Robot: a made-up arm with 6 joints.
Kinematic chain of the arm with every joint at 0, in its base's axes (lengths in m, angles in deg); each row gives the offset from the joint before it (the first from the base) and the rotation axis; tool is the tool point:
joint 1: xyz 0 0 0.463 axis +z
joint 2: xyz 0 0 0 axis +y
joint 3: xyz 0 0 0.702 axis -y
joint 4: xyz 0 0 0 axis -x
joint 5: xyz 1.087 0 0 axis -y
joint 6: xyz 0 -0.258 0 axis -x
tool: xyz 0 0 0
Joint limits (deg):
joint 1: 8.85..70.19
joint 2: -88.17..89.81
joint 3: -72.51..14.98
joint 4: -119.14..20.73
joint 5: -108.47..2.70
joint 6: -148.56..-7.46
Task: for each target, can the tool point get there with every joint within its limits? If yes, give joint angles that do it. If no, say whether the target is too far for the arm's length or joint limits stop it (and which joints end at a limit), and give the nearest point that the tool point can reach.
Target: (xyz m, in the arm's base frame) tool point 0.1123 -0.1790 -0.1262
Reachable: yes | joints 56.59 72.69 -51.84 -41.80 -13.09 -116.43
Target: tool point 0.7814 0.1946 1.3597
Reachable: yes | joints 18.19 -23.79 2.40 -76.78 -74.63 -133.91
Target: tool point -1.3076 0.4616 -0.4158
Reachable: no: joint limits stop it (at a limit: joint 1, joint 2, joint 4) | nearest point -0.3229 0.0769 0.0029 | short by 1.137 m
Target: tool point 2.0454 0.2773 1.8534
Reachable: no: too far | nearest point 1.2353 0.1675 1.3027 | short by 0.986 m
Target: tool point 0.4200 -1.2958 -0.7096
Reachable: no: joint limits stop it (at a limit: joint 1, joint 2) | nearest point 0.3225 -0.2109 -0.5390 | short by 1.103 m
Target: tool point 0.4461 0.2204 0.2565
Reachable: yes | joints 20.87 -15.49 -54.64 -100.51 -26.90 -45.86
